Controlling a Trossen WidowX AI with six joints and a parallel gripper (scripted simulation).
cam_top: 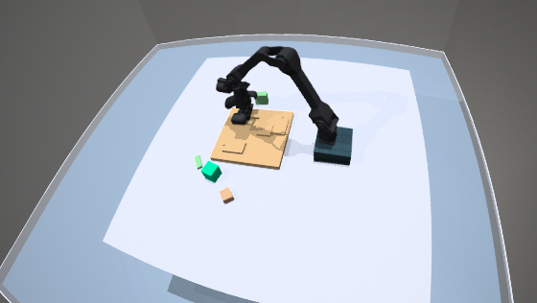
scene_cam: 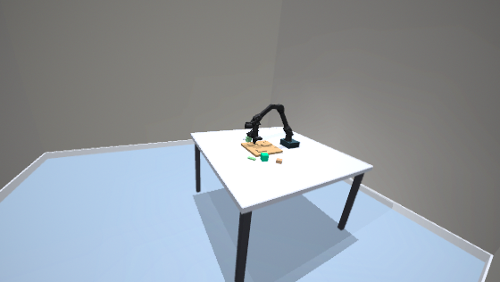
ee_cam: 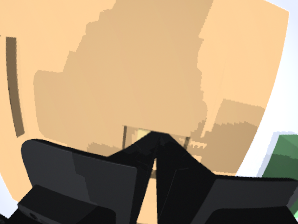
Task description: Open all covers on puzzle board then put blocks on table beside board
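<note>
Right now the tan puzzle board is 60 mm behind my gripper tip and 70 mm to the left of it. Round my gripper tip: tan cube: 40 mm behind, 370 mm to the left, 10 mm below; then light green bar: 150 mm ahead, 250 mm to the left, 20 mm below; then green cube: 50 mm ahead, 290 mm to the left.
</note>
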